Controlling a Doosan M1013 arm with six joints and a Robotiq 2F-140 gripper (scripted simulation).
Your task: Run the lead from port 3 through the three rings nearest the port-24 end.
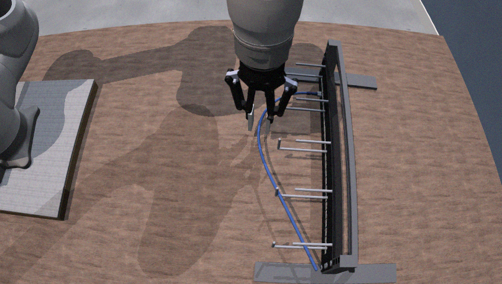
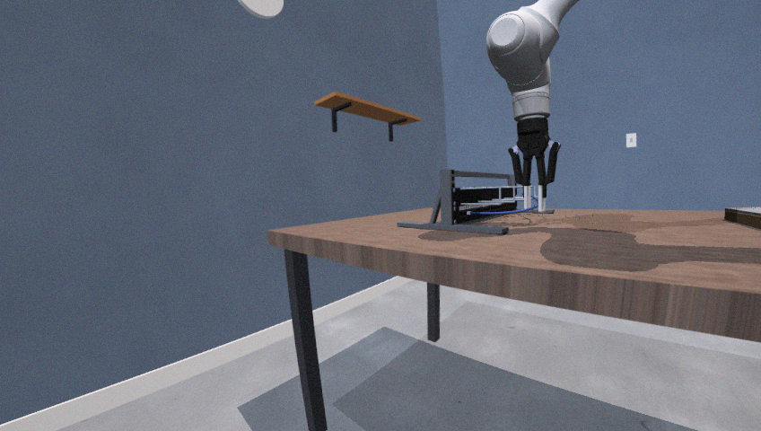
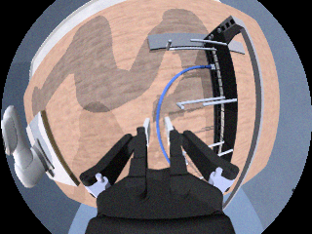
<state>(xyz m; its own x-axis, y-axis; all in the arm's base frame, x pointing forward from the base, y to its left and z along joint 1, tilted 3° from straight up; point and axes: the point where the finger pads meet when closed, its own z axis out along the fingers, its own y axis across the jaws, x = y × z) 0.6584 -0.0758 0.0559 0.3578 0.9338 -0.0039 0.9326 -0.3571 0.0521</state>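
Right now my hand is 14 cm short of the rack and 10 cm to the left of it.
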